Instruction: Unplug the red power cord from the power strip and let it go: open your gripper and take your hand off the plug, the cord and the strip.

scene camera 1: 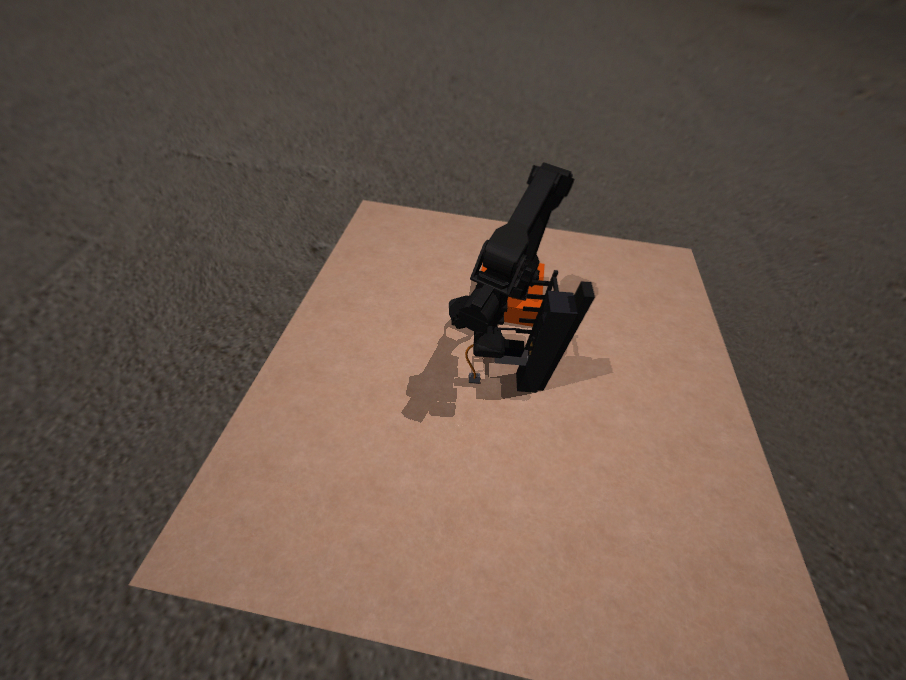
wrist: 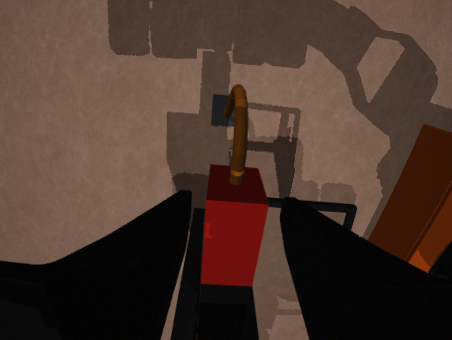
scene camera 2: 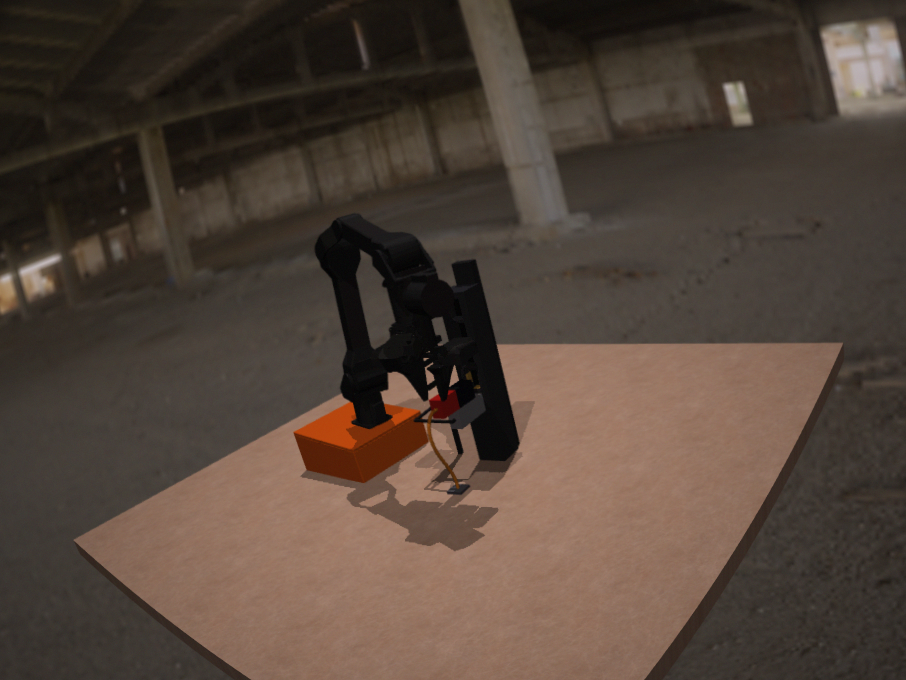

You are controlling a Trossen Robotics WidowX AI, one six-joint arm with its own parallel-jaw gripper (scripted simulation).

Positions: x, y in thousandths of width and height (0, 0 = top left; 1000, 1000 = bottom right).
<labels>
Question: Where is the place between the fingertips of my gripper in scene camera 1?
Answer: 535, 502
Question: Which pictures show my gripper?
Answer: Scene camera 1, the wrist view and scene camera 2: all of them.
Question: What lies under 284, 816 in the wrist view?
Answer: My gripper.
</labels>
